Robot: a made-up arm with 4 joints. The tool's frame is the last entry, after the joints.
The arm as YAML. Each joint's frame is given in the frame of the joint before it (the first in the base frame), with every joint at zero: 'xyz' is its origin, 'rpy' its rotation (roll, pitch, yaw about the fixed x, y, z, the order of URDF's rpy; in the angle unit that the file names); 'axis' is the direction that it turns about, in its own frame. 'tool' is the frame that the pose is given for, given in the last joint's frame.
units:
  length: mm
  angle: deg
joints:
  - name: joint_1
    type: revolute
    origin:
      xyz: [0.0, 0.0, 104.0]
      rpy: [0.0, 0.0, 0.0]
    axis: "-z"
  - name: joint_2
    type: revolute
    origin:
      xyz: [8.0, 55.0, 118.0]
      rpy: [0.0, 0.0, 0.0]
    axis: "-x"
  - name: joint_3
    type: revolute
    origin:
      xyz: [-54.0, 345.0, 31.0]
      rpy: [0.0, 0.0, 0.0]
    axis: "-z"
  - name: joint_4
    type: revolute
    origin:
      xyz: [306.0, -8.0, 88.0]
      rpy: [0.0, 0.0, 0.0]
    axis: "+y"
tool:
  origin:
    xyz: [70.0, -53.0, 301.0]
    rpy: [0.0, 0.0, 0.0]
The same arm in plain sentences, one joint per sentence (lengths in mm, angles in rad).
The arm has four revolute joints in a row. What follows holds with every joint at zero, and every direction is one of the base frame's.
Joint 1 sits 104.0 mm along +z from the base frame's origin and rotates about -z.
Joint 2 sits 8.0 mm along +x and 55.0 mm along +y and 118.0 mm along +z from joint 1 and rotates about -x.
Joint 3 sits 54.0 mm along -x and 345.0 mm along +y and 31.0 mm along +z from joint 2 and rotates about -z.
Joint 4 sits 306.0 mm along +x and 8.0 mm along -y and 88.0 mm along +z from joint 3 and rotates about +y.
The tool frame, which is the frame that the pose is given for, sits 70.0 mm along +x and 53.0 mm along -y and 301.0 mm along +z from joint 4; its axes are parallel to the base frame's.

